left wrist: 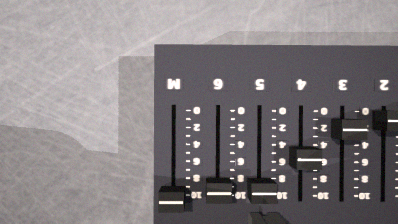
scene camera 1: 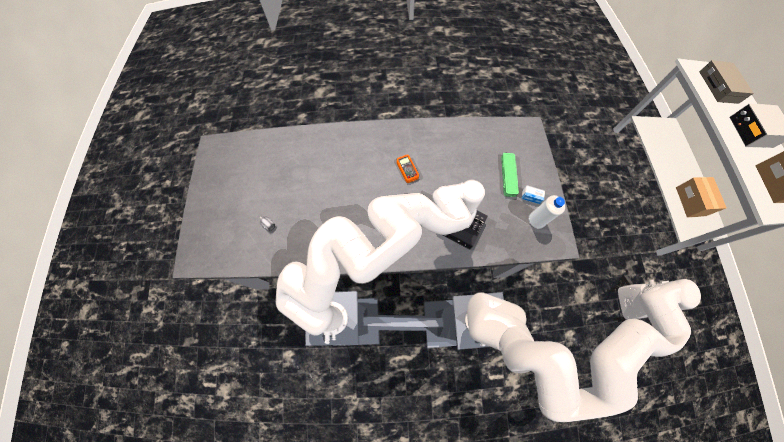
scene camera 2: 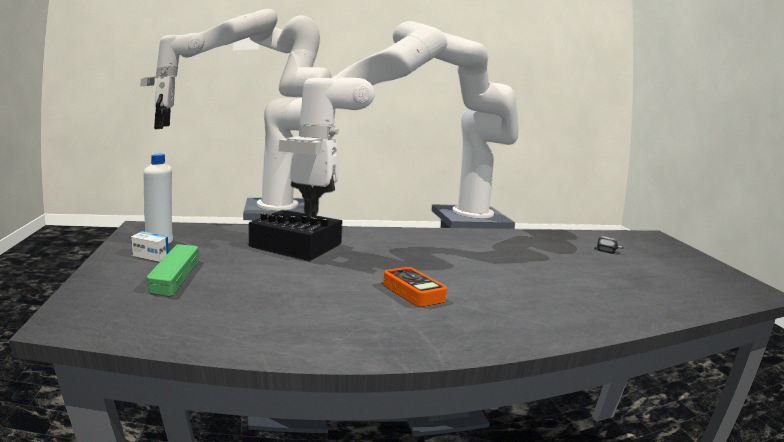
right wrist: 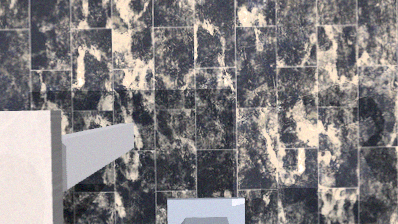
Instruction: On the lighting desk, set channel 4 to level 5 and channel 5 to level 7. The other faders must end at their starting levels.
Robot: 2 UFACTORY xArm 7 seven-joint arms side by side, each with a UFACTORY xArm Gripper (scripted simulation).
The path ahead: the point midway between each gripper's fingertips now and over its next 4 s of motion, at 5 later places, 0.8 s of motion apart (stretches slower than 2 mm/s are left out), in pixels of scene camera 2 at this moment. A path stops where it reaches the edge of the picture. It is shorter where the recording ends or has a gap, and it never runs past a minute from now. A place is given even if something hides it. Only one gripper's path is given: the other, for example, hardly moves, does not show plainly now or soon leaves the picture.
The left gripper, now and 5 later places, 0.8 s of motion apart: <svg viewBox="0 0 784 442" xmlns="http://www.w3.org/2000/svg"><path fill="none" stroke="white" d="M310 216L310 218L307 219L308 218L309 201L310 181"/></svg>
